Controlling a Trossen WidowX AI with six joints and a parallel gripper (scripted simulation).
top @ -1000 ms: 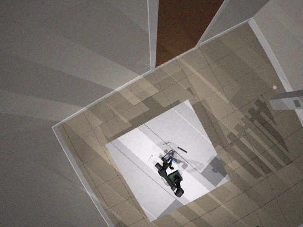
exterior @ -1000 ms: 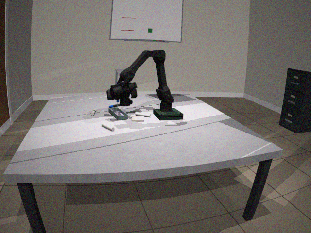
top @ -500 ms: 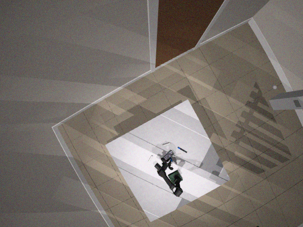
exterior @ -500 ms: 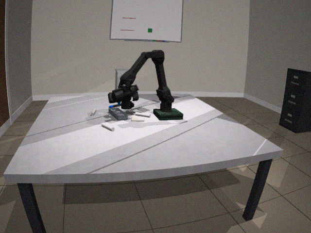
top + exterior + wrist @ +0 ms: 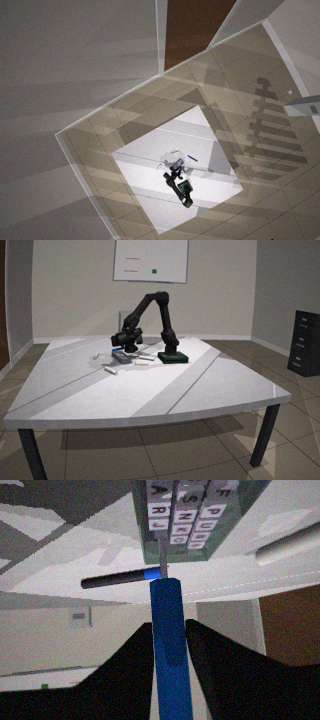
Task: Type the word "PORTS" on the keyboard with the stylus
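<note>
My gripper tip is 110 mm past the cream box, 120 mm to the right of it and 80 mm above it. Round my gripper tip: black pen (20 mm ahead, 180 mm to the right, 80 mm below); then blue stylus (10 mm below).
</note>
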